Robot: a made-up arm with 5 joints.
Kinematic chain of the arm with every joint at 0, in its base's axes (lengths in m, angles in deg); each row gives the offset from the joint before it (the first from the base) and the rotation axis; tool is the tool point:
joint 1: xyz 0 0 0.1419 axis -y
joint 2: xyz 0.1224 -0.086 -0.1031 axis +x
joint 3: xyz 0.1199 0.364 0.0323 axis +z
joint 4: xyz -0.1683 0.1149 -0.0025 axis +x
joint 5: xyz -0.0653 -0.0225 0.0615 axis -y
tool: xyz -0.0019 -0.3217 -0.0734
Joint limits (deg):
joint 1: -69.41..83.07
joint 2: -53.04..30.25
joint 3: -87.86..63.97
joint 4: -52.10..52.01
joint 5: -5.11..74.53
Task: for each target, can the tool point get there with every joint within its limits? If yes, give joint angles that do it. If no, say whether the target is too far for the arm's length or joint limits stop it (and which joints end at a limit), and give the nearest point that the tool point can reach.
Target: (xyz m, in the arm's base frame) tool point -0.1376 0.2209 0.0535
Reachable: yes | joints -28.44 -19.15 -33.46 -7.48 0.90
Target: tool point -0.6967 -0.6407 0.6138
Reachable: no: joint limits stop it (at a limit: joint 1, joint 2, joint 3, joint 4, joint 5) | nearest point -0.2440 -0.0872 0.4022 | short by 0.746 m
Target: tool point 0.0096 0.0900 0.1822
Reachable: yes | joints 43.69 2.78 -11.36 -9.72 65.54
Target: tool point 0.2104 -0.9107 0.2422
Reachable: no: joint limits stop it (at a limit: joint 1, joint 2, joint 4, joint 5) | nearest point 0.3620 -0.2188 0.3036 | short by 0.711 m
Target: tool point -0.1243 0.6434 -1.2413
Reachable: no: too far | nearest point -0.0611 0.2418 -0.5375 | short by 0.813 m
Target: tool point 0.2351 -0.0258 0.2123
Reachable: yes | joints 17.69 11.79 38.30 -6.04 55.55
